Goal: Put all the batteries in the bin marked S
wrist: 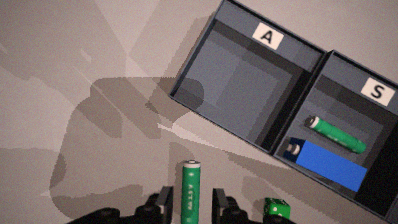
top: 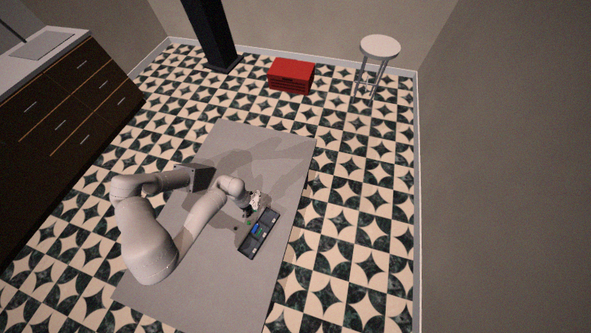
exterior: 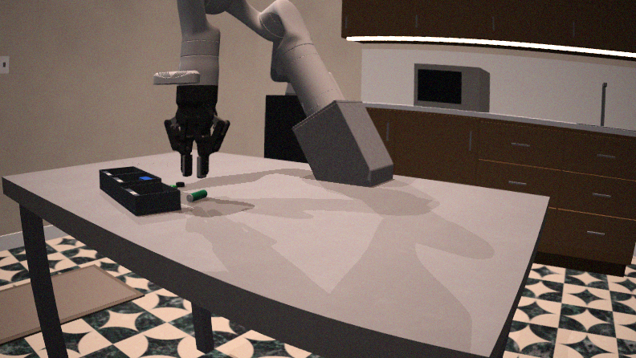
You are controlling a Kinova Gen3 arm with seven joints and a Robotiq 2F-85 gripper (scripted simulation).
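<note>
My hand is 50 mm above the green battery. The rest, counted from my hand: bin row 90 mm ahead, 80 mm to the right, 40 mm below; then blue 9V battery 70 mm to the right, 60 mm ahead, 40 mm below; then green die 70 mm to the right, 50 mm below, 10 mm ahead.
</note>
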